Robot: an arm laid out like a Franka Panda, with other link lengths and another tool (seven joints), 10 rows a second.
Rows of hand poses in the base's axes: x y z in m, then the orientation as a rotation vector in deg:
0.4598, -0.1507, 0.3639, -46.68, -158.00, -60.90
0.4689, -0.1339, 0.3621, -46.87, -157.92, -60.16
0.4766, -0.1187, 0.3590, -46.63, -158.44, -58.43
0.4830, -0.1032, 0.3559, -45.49, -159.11, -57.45
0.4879, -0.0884, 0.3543, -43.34, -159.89, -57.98
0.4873, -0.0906, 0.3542, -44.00, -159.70, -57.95
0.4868, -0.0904, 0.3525, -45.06, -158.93, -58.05
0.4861, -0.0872, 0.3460, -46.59, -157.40, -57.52
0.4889, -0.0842, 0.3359, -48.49, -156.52, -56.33
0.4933, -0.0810, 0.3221, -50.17, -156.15, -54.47
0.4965, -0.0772, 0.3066, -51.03, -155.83, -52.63
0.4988, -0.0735, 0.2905, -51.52, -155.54, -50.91
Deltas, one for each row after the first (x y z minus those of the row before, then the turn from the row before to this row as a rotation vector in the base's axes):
0.0091, 0.0168, -0.0018, -0.35, 0.42, -0.01
0.0077, 0.0152, -0.0031, -1.08, 0.39, 0.34
0.0064, 0.0155, -0.0031, -0.69, -0.08, 0.82
0.0049, 0.0148, -0.0016, 0.12, -0.87, 1.28
-0.0006, -0.0022, -0.0001, 0.01, 0.17, -0.42
-0.0005, 0.0002, -0.0017, 0.30, 0.58, -0.63
-0.0007, 0.0032, -0.0065, 0.26, 1.49, -0.78
0.0028, 0.0030, -0.0101, -0.41, 1.24, -1.04
0.0044, 0.0032, -0.0138, -0.97, 1.11, -0.86
0.0032, 0.0038, -0.0155, -0.90, 1.07, -0.32
0.0023, 0.0037, -0.0161, -0.82, 1.00, -0.09

